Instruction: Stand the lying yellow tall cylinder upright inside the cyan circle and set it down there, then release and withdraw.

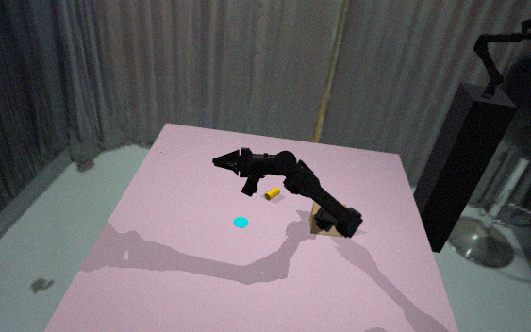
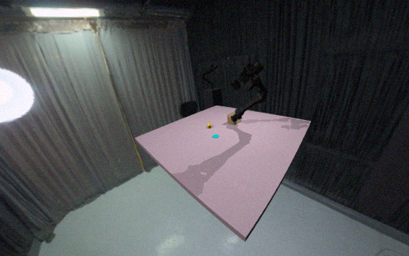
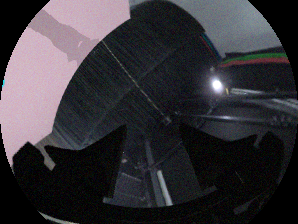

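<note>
My gripper tip is now 470 mm to the left of the yellow tall cylinder, 470 mm above it and 160 mm past it. Also, from my gripper tip: cyan circle (490 mm below, 280 mm to the right, 60 mm behind).
</note>
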